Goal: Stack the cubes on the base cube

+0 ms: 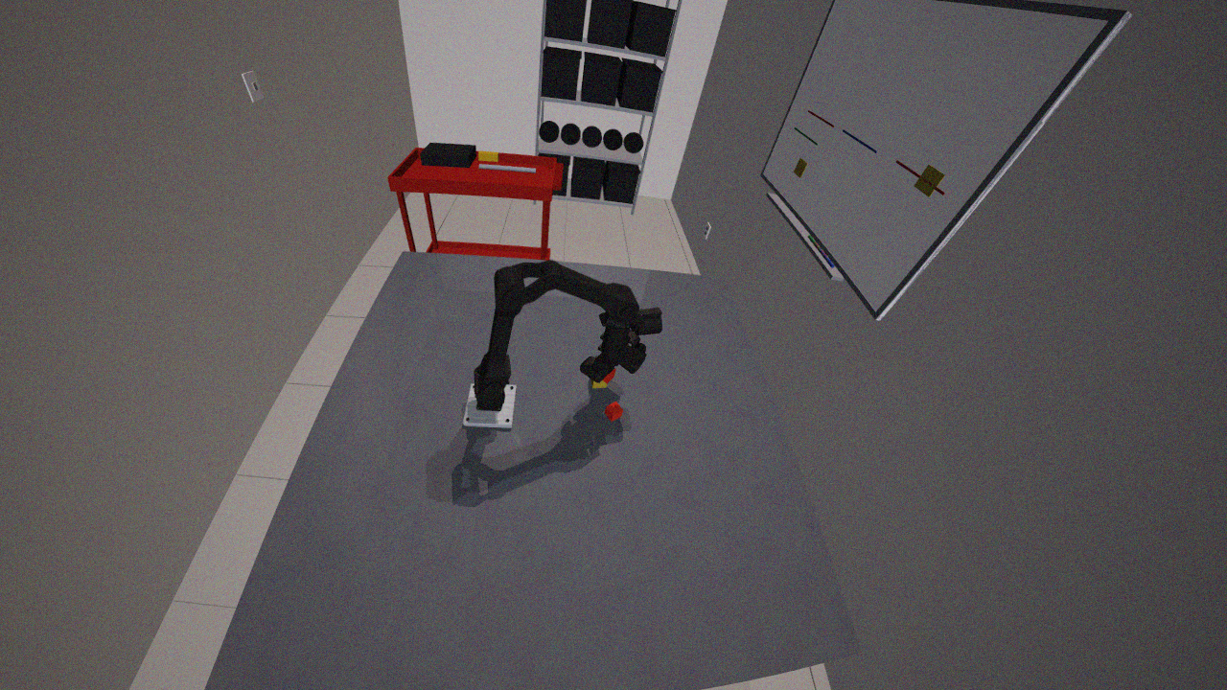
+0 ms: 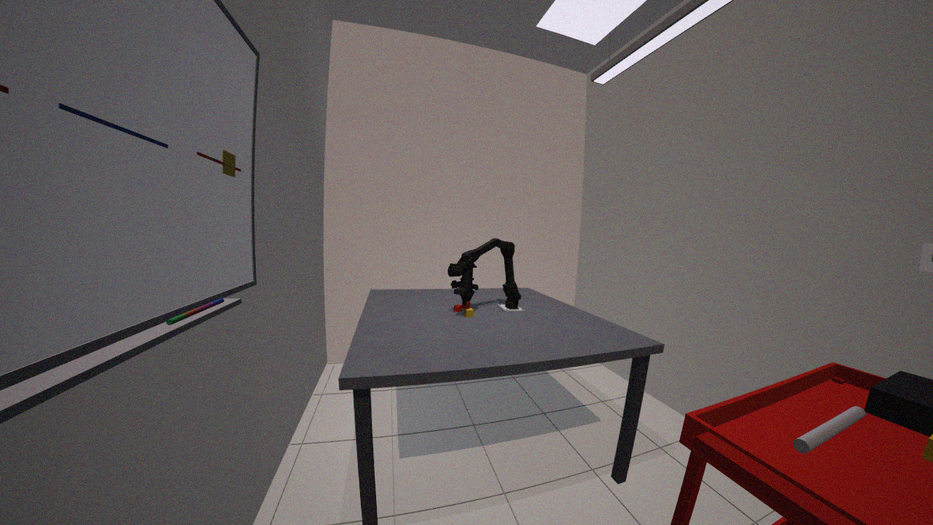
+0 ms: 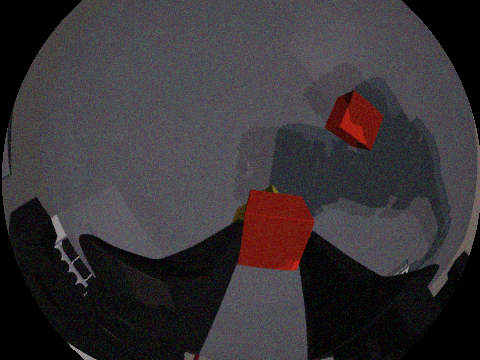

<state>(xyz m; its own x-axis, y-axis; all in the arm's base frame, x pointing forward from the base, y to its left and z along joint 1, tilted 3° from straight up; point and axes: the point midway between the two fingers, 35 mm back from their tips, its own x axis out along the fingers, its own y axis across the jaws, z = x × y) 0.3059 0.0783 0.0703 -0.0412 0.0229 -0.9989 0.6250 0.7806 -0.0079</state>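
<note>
Now: the yellow base cube 10 mm behind my gripper tip, 10 mm to the left of it and 40 mm below it.
</note>
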